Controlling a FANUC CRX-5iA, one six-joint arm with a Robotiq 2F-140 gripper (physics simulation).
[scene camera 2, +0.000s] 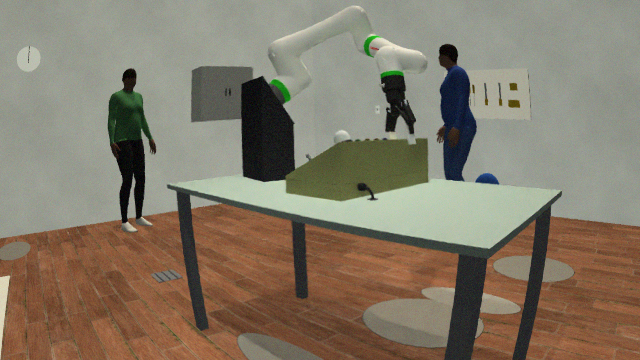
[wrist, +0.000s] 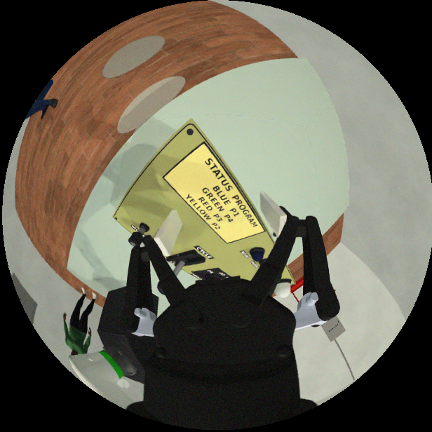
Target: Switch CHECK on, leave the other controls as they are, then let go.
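Pixels of known places: arm's base, link origin: [scene camera 2: 266, 101].
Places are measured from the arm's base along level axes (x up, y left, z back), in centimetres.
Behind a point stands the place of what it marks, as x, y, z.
Observation:
An olive console [scene camera 2: 370, 167] {-26.1, 4.1, -67.9} [wrist: 150, 192] with a sloped front stands on the table. A yellow status card [wrist: 215, 192] lies on its top. In the wrist view a black knob [wrist: 140, 234] is by the left finger, a lever switch [wrist: 187, 258] is beside the CYCLE label, and a blue knob [wrist: 257, 254] is near the right finger. A dark switch plate [wrist: 214, 274] is partly hidden by the gripper body. I cannot make out a CHECK label or its switch state. My gripper [scene camera 2: 402, 137] {-20.7, 27.4, -58.8} [wrist: 218, 208] is open and empty, fingertips close to the console's top end.
The pale green table [scene camera 2: 450, 220] {-34.9, -4.7, -110.0} [wrist: 310, 120] carries the black robot pedestal [scene camera 2: 267, 130] {-13.5, -5.5, -12.5} [wrist: 115, 320]. A white ball [scene camera 2: 342, 136] {-16.1, -5.6, -66.9} shows at the console's top edge. A small black bent fixture [scene camera 2: 367, 190] {-33.1, 2.4, -68.3} is beside the console. A person in blue [scene camera 2: 456, 100] is behind the table; one in green [scene camera 2: 129, 115] stands left.

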